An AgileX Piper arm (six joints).
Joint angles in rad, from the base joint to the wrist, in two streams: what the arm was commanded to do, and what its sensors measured. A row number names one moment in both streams.
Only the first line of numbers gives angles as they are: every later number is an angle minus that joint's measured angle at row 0.
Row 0, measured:
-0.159, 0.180, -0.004, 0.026, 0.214, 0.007
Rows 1 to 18, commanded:
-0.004, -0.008, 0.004, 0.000, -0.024, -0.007
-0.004, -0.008, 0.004, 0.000, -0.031, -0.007
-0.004, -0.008, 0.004, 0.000, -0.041, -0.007
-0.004, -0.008, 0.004, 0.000, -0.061, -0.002
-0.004, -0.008, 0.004, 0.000, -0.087, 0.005
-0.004, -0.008, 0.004, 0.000, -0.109, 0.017
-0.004, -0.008, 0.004, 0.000, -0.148, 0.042
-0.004, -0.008, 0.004, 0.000, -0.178, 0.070
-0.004, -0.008, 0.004, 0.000, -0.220, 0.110
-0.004, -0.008, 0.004, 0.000, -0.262, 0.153
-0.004, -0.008, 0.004, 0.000, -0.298, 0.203
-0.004, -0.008, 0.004, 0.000, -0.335, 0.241
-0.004, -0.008, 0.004, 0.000, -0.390, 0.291
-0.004, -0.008, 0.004, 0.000, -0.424, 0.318
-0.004, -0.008, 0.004, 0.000, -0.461, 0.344
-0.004, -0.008, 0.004, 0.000, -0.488, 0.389
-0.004, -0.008, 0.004, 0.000, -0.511, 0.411
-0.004, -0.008, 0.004, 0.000, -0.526, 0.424
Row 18, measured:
0.000, 0.000, 0.000, 0.000, -0.414, 0.324
